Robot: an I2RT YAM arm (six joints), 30 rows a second.
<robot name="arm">
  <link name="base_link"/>
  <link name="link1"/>
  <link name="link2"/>
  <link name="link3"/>
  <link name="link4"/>
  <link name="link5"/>
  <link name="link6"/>
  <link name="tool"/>
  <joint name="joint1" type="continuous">
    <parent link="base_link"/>
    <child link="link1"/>
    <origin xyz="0 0 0.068" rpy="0 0 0"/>
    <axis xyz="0 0 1"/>
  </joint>
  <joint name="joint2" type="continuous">
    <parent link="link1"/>
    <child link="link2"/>
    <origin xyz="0.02 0.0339 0.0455" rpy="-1.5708 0 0"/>
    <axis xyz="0 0 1"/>
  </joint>
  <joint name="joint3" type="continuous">
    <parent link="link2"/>
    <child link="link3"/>
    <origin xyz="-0.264 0 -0.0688" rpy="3.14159 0 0"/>
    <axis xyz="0 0 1"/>
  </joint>
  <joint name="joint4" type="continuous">
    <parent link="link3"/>
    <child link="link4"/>
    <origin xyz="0.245 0.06 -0.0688" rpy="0 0 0"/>
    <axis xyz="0 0 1"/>
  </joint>
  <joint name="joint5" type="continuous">
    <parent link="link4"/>
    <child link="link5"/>
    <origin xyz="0.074 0.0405 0.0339" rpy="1.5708 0 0"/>
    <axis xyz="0 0 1"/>
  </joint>
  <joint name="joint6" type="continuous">
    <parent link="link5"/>
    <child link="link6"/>
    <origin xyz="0.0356 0 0.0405" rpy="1.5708 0 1.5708"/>
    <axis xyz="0 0 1"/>
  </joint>
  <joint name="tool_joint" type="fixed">
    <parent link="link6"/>
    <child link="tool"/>
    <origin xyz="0 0 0" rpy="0 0 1.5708"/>
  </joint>
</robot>
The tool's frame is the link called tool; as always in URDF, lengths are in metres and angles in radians. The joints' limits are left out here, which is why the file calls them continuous.
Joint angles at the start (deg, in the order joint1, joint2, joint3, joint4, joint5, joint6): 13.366, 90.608, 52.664, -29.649, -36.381, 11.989
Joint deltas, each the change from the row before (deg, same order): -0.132, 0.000, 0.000, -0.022, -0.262, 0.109; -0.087, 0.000, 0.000, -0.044, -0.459, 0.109; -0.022, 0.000, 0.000, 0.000, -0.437, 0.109; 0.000, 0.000, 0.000, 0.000, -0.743, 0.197; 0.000, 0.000, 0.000, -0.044, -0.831, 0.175; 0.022, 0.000, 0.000, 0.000, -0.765, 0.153; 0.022, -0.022, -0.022, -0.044, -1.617, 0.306; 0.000, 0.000, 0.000, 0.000, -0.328, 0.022; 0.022, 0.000, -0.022, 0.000, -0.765, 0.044; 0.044, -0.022, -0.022, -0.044, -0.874, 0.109; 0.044, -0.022, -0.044, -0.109, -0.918, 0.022; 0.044, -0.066, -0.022, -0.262, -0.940, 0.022; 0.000, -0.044, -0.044, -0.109, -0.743, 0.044
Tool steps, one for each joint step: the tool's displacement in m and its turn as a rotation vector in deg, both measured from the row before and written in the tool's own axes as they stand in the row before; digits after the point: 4 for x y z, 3 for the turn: -0.0001, -0.0004, -0.0004, -0.219, -0.010, 0.220; 0.0000, -0.0001, -0.0003, -0.419, 0.077, 0.200; 0.0000, 0.0002, -0.0001, -0.421, 0.079, 0.125; 0.0001, 0.0005, 0.0000, -0.726, 0.160, 0.197; 0.0002, 0.0005, 0.0000, -0.803, 0.215, 0.203; 0.0001, 0.0005, 0.0001, -0.751, 0.183, 0.137; 0.0004, 0.0011, 0.0000, -1.573, 0.411, 0.319; 0.0000, 0.0002, 0.0000, -0.319, 0.075, 0.022; 0.0002, 0.0005, 0.0001, -0.746, 0.206, 0.044; 0.0004, 0.0007, 0.0001, -0.853, 0.263, 0.109; 0.0006, 0.0006, 0.0002, -0.881, 0.335, 0.084; 0.0007, 0.0008, 0.0000, -0.888, 0.399, 0.147; 0.0005, 0.0004, -0.0001, -0.705, 0.246, 0.122
